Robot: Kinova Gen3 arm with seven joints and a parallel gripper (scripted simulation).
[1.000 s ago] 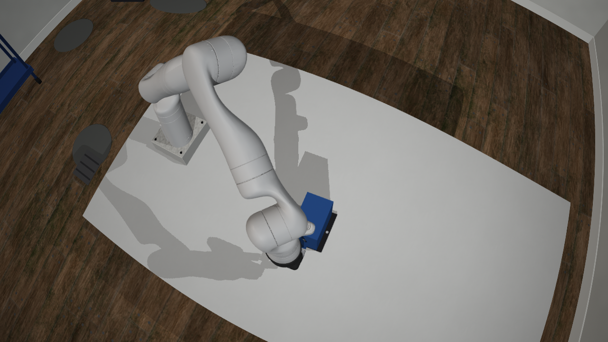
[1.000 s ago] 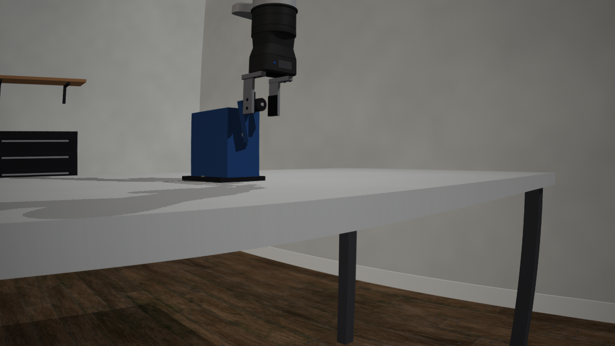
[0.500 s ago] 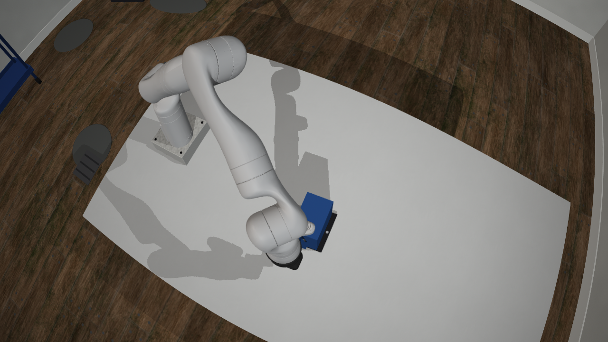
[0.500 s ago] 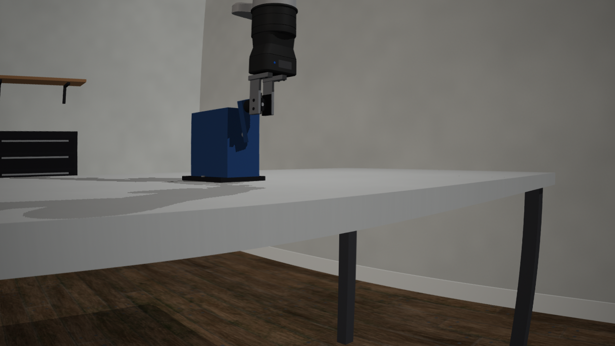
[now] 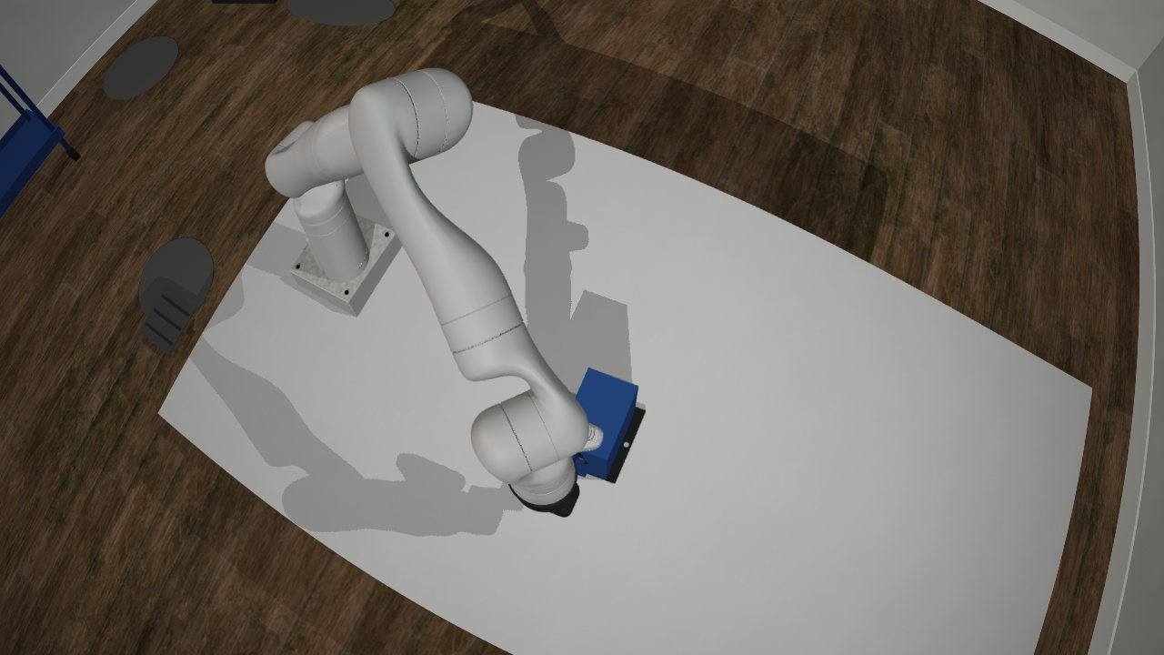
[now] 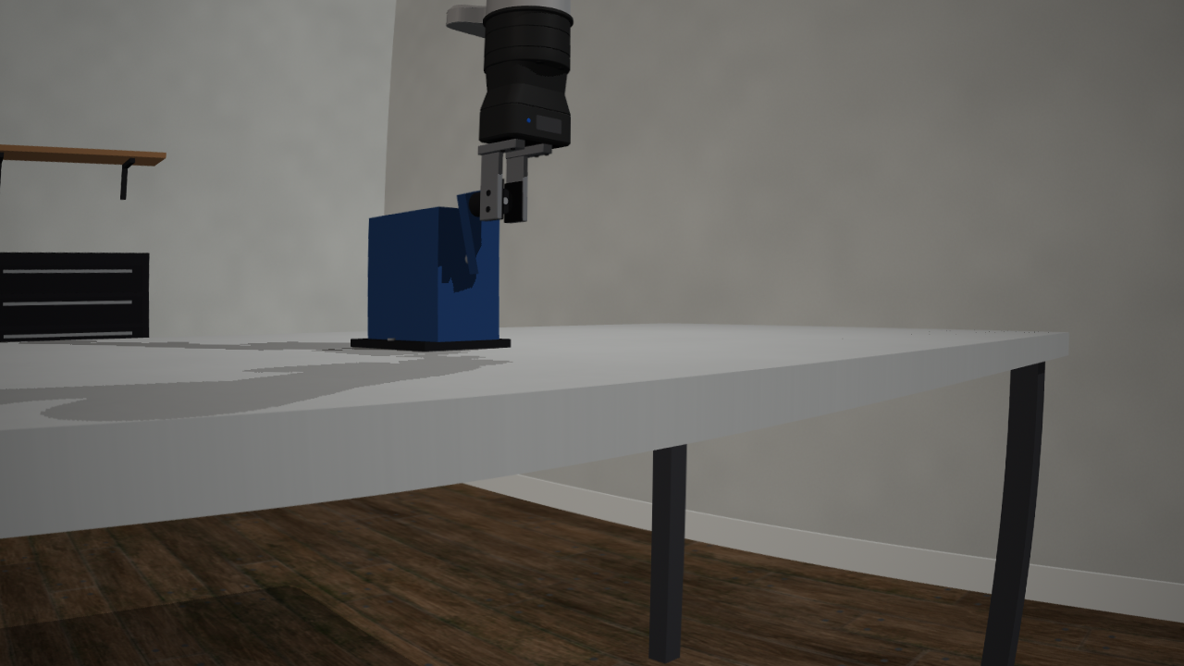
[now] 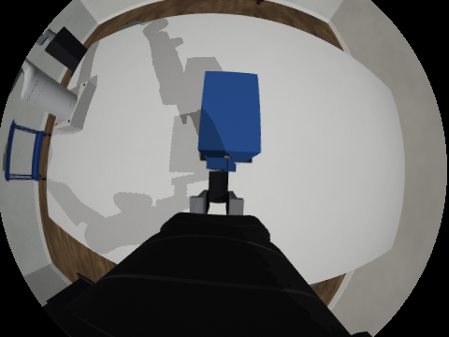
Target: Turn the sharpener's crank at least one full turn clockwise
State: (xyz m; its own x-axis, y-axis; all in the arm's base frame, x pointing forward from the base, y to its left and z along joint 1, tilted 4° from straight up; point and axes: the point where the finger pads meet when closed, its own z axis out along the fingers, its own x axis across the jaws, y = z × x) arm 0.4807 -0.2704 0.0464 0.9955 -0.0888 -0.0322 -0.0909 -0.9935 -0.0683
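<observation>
My gripper is now 2 cm to the right of the black handle. Also, from my hand: crank 2 cm to the left, 1 cm below.
</observation>
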